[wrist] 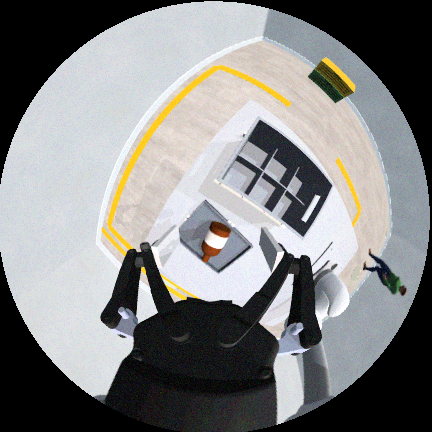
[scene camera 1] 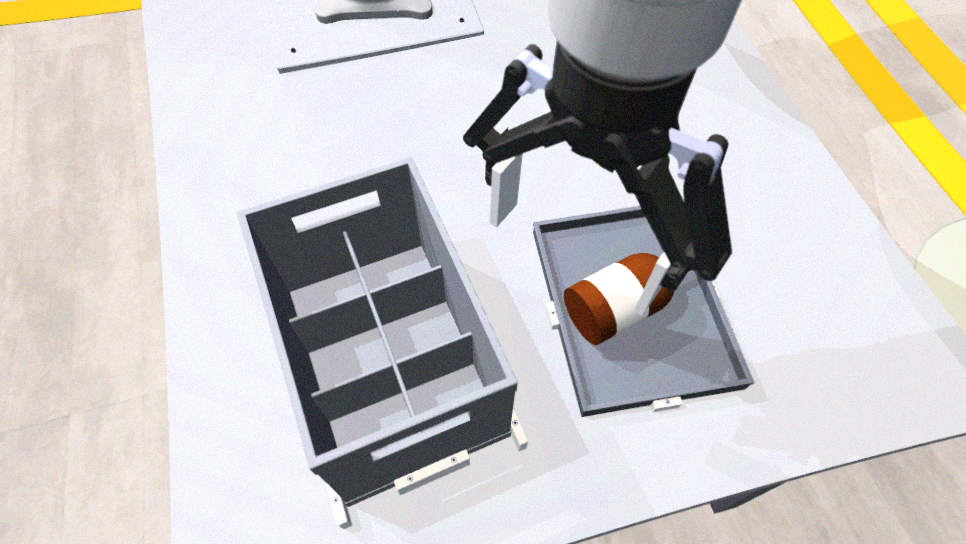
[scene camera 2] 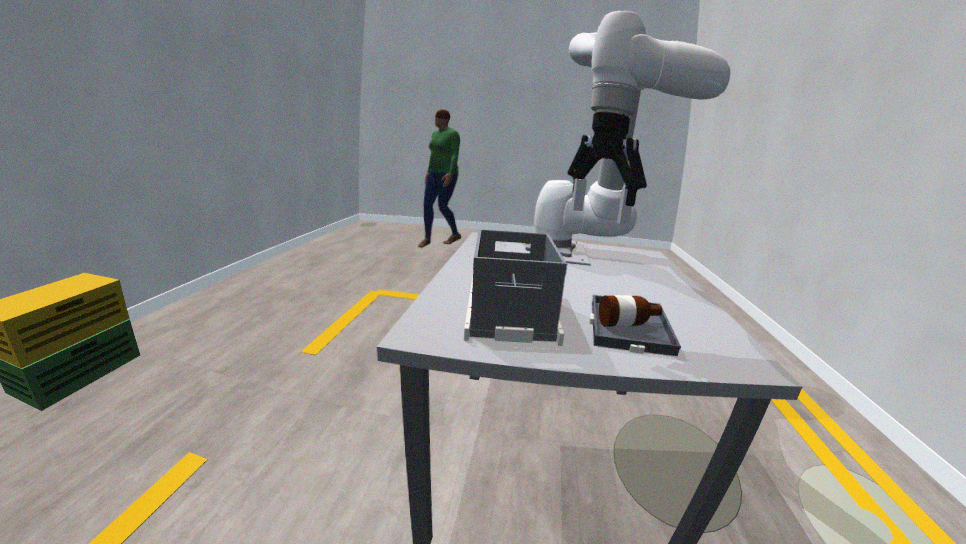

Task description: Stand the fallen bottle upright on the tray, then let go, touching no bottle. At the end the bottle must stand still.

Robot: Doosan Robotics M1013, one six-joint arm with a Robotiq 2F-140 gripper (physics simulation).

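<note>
A brown bottle with a white label lies on its side on the grey tray. In scene camera 1 its base faces left toward the crate, and its neck is hidden behind the gripper's right finger. In scene camera 2 the neck points right, over the tray. My gripper is open and empty, pointing down. In scene camera 2 it is well above the table top, apart from the bottle. In the wrist view the bottle shows between and beyond the two fingers.
A dark divided crate with high walls stands beside the tray. Small pale blocks sit along the crate and tray edges. A person stands beyond the table. Stacked yellow and green boxes are on the floor.
</note>
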